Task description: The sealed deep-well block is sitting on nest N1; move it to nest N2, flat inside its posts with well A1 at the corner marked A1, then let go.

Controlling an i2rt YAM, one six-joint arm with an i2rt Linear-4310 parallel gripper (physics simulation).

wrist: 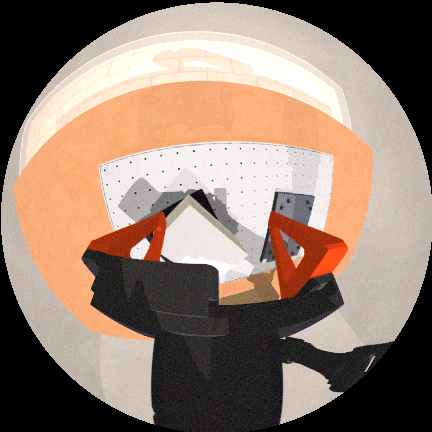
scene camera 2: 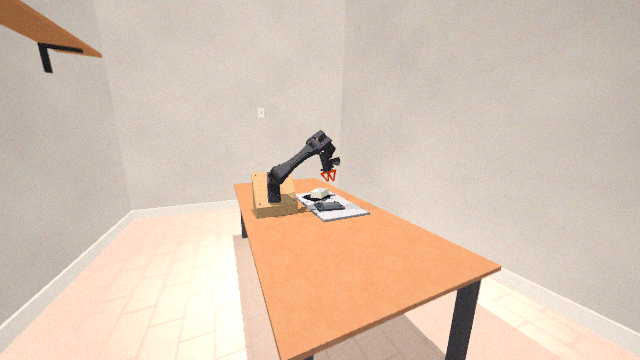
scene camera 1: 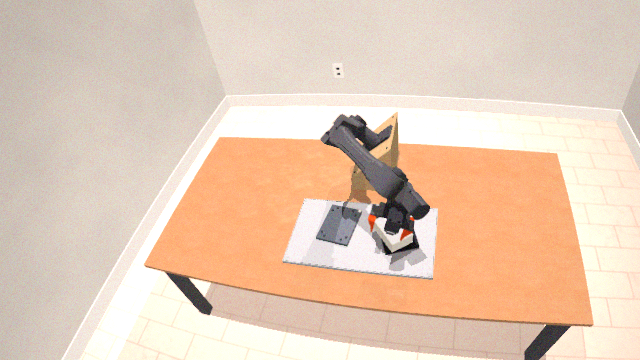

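Pixels of known places: gripper, fingertip midpoint: (wrist: 216,216) (scene camera 2: 330,181) (scene camera 1: 386,235); arm's base at its link origin: (scene camera 2: 273,187) (scene camera 1: 375,142).
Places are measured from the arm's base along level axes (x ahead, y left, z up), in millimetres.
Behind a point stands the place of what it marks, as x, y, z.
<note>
The cream-white sealed block (scene camera 1: 393,245) @(407, 157, -80) (scene camera 2: 320,193) @(317, 72, -82) (wrist: 200,232) @(370, 141, -75) sits on the black nest N1 (scene camera 1: 416,244) @(361, 228, -121) (wrist: 205,201) @(398, 126, -121). Its corner points up the picture in the wrist view, so its sides run diagonally to my finger line. My gripper (scene camera 1: 389,229) @(415, 135, -18) (scene camera 2: 329,179) @(415, 135, -18) (wrist: 216,216) @(415, 135, -18) is wide open and empty, and hangs above the block with a gap, as scene camera 2 shows. The dark grey nest N2 (scene camera 1: 340,227) @(341, -55, -121) (scene camera 2: 331,206) @(330, -89, -121) (wrist: 296,210) @(371, -70, -121) has small posts near its corners and holds no block. The A1 marks cannot be made out. My hand hides part of the block in the wrist view.
Both nests stand on a white perforated board (scene camera 1: 305,250) @(459, -150, -133) (scene camera 2: 350,215) @(387, -227, -132) (wrist: 235,152) @(475, 75, -132) on the orange-brown table (scene camera 1: 240,200) @(280, -520, -145) (scene camera 2: 380,260) @(300, -625, -145) (wrist: 185,110) @(549, 156, -145). A wooden wedge mount (scene camera 1: 391,156) @(84, 83, 15) (scene camera 2: 277,209) @(8, -84, -107) carries the arm's base behind the board. A wall shelf (scene camera 2: 45,30) shows at the upper left of scene camera 2.
</note>
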